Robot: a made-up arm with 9 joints.
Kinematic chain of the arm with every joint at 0, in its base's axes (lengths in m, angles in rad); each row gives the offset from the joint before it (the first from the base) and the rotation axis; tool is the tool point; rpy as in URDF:
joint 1: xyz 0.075 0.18 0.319 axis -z
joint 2: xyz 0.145 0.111 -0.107 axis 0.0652 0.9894 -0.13
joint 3: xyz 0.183 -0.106 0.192 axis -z
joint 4: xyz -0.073 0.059 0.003 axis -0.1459 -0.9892 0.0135
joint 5: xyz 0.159 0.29 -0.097 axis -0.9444 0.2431 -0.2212
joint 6: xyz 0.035 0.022 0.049 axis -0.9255 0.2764 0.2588
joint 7: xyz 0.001 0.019 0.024 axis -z
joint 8: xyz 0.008 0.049 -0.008 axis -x
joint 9: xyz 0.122 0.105 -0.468 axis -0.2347 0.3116 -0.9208
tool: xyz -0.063 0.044 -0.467 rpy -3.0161 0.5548 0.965
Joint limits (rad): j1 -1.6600..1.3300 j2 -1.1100..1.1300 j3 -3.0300..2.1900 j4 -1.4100..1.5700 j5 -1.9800..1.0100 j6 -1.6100..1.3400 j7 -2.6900..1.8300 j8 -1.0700..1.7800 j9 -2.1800..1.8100
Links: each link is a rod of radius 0.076 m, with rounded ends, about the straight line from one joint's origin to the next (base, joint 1, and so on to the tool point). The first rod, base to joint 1, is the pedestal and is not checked.
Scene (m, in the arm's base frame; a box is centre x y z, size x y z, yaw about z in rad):
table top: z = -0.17
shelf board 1: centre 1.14 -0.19 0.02 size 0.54 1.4 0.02 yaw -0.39
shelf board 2: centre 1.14 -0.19 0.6 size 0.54 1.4 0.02 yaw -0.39
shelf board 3: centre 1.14 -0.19 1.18 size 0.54 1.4 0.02 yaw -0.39
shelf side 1: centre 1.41 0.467 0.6 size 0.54 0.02 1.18 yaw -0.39
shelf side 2: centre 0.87 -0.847 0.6 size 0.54 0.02 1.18 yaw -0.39
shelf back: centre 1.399 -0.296 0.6 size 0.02 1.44 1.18 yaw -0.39
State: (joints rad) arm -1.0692 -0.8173 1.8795 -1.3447 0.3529 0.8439 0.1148 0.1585 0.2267
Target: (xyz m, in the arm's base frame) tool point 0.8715 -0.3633 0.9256
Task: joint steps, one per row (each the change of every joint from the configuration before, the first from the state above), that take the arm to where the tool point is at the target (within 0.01 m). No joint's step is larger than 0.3 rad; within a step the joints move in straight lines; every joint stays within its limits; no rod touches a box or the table.
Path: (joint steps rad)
1: 0.1257 0.0105 -0.0186 0.0706 0.1314 0.0992 0.0629 0.2636 -0.0028
2: 0.1257 0.0105 -0.0186 0.0706 0.1314 0.0992 0.0629 0.2636 -0.0028
3: 0.1257 0.0105 -0.0186 0.0707 0.1315 0.0993 0.0628 0.2636 -0.0028
4: 0.1257 0.0105 -0.0186 0.0706 0.1314 0.0992 0.0629 0.2636 -0.0028
5: 0.1258 0.0105 -0.0186 0.0706 0.1314 0.0992 0.0629 0.2636 -0.0028

